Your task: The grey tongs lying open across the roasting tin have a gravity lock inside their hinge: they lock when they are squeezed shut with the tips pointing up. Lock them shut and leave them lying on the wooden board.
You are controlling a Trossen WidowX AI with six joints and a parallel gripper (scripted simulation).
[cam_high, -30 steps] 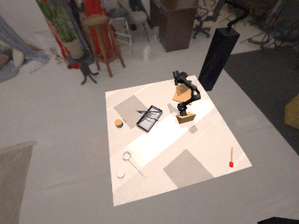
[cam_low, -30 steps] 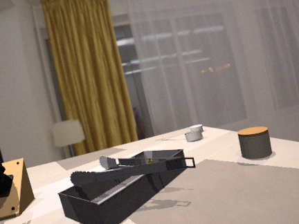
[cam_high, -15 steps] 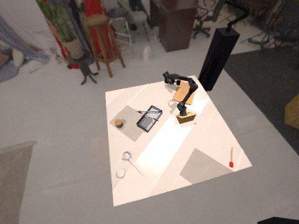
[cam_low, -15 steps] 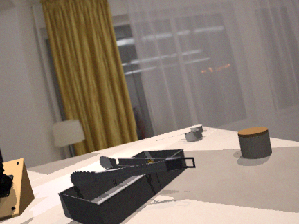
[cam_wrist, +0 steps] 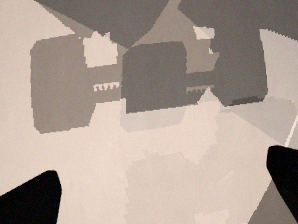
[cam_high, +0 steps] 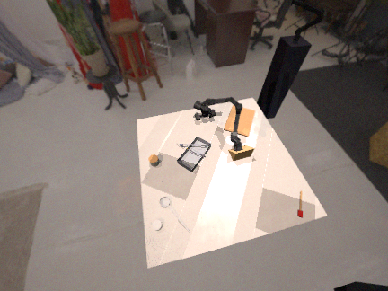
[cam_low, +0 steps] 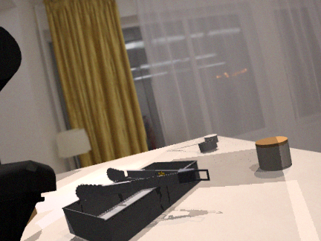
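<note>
Right now the roasting tin is 320 mm to the left of my gripper tip, 170 mm ahead of it and 70 mm below it. Also, from my gripper tip: white disc: 840 mm to the left, 540 mm ahead, 80 mm below; then lid: 520 mm ahead, 320 mm to the left, 60 mm below; then wooden board: 360 mm behind, 90 mm below, 20 mm to the left.
</note>
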